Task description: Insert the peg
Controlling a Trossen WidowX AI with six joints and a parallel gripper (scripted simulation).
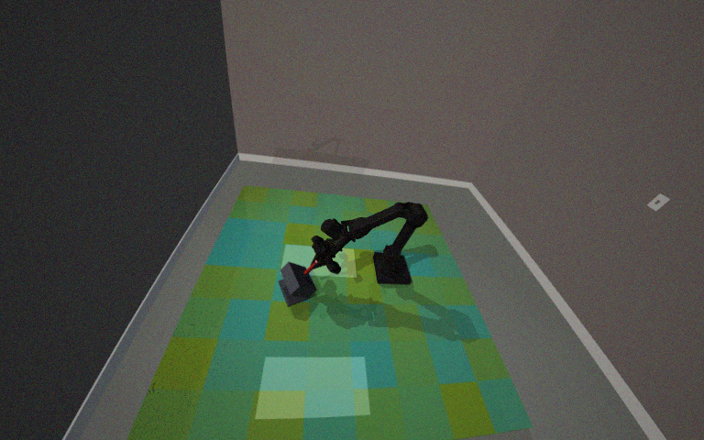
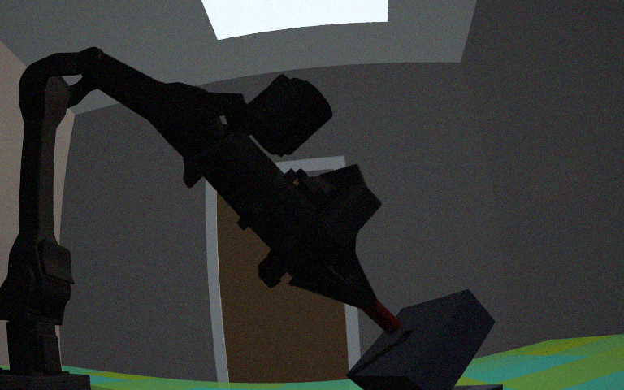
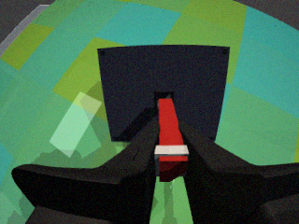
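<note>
The sloped panel is 6 cm below my gripper tip, 5 cm ahead of it and 3 cm to the left of it. Also, from my gripper tip: red peg (1 cm to the right, 1 cm behind, 1 cm above).
</note>
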